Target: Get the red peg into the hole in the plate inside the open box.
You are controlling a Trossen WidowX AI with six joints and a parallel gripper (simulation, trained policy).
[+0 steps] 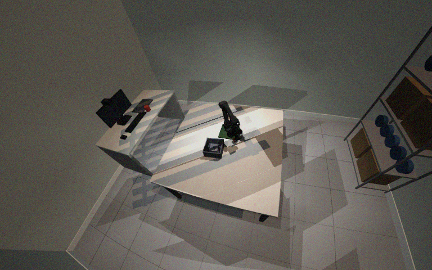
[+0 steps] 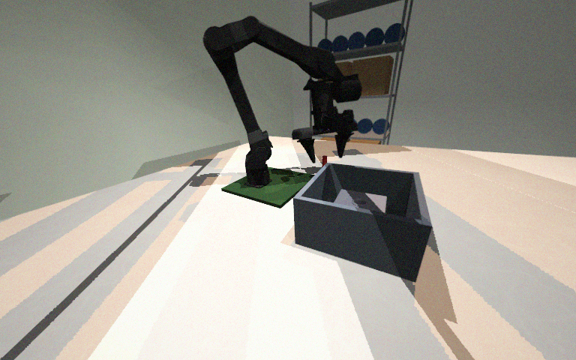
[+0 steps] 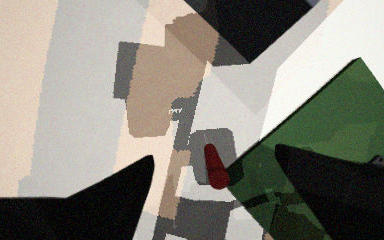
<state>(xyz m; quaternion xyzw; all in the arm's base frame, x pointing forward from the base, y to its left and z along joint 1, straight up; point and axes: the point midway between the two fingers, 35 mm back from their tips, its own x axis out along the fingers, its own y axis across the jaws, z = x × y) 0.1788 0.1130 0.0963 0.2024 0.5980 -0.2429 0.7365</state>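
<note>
Right now the red peg is 3 cm below my gripper tip, 1 cm to the left of it and 1 cm behind it. Also, from my gripper tip: dark box 18 cm to the right, 13 cm ahead, 4 cm below.
</note>
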